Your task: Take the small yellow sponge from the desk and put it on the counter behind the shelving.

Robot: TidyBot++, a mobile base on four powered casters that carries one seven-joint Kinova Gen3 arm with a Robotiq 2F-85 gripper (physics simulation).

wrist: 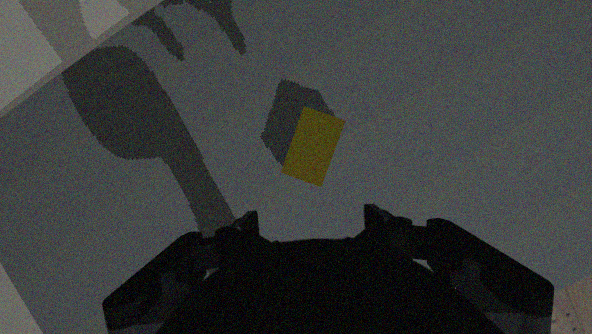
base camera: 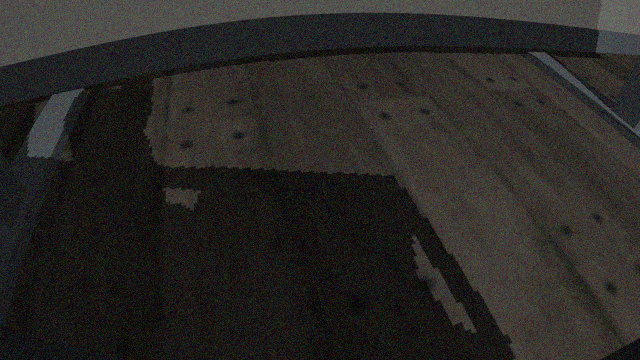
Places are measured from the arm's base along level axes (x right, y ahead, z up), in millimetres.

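Where they show: gripper, fingertip midpoint: (wrist: 310, 219).
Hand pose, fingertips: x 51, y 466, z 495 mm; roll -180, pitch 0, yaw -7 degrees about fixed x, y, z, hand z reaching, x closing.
Each offset is from my fingertips to the top centre of the thing. "pt": to the spot under its first point. Level surfaces: height alone.
The small yellow sponge {dy +59, dx +16, dz -127 mm} (wrist: 314, 146) lies on the grey desk top {dz -172 mm} (wrist: 450, 125) near the middle of the wrist view, with a dark shadow on its left side. My gripper (wrist: 310, 219) is open and empty in the wrist view, its two dark fingertips wide apart. The sponge is beyond the fingertips and apart from them, and the gripper appears to be above the desk. The sponge and the gripper do not show in the base camera view. The counter and the shelving cannot be made out in either view.
A desk edge runs across the upper left of the wrist view, with a paler surface beyond it. Shadows of the arm and fingers fall on the desk. Wooden floor {dz -892 mm} (base camera: 310, 125) with a large dark shadow shows in the base camera view, bounded by a grey band {pt dy +429, dx -57, dz -846 mm} (base camera: 320, 32) along the wall.
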